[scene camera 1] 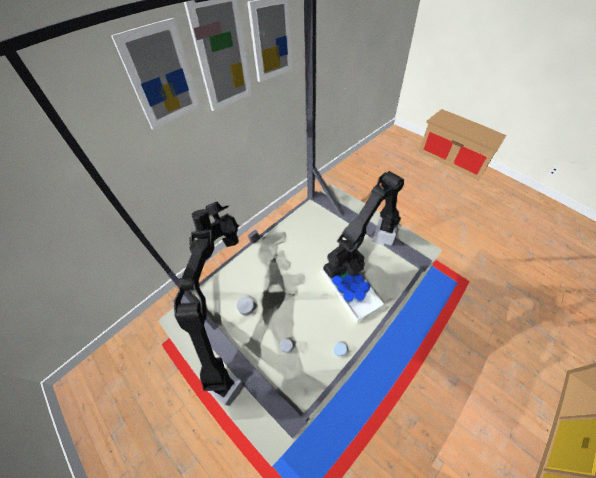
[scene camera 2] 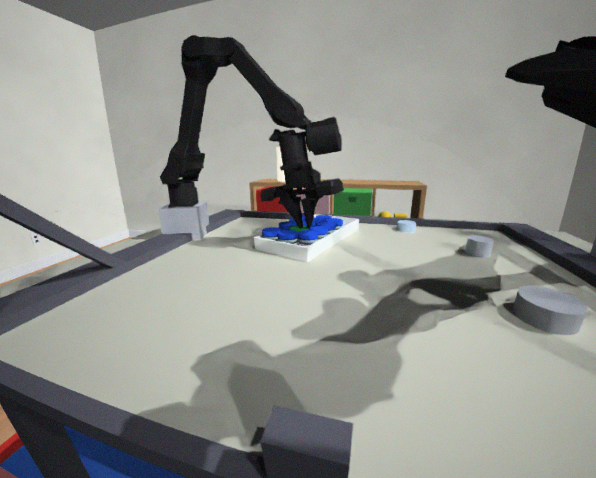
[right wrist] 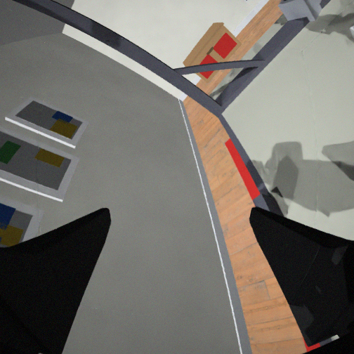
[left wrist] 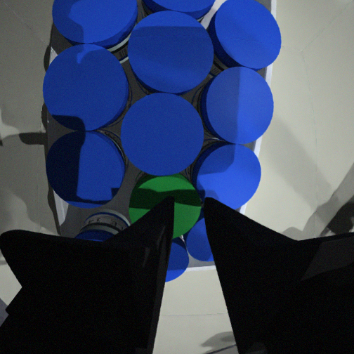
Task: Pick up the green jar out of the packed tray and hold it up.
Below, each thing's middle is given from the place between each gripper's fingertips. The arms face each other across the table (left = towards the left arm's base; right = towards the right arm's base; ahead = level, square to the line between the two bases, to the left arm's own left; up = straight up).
Scene:
I see the green jar [left wrist: 148,190] 10 mm to the left of my left hand and 20 mm below it.
Now: right hand 43 cm short of the green jar, 23 cm to the right of it and 26 cm above it.

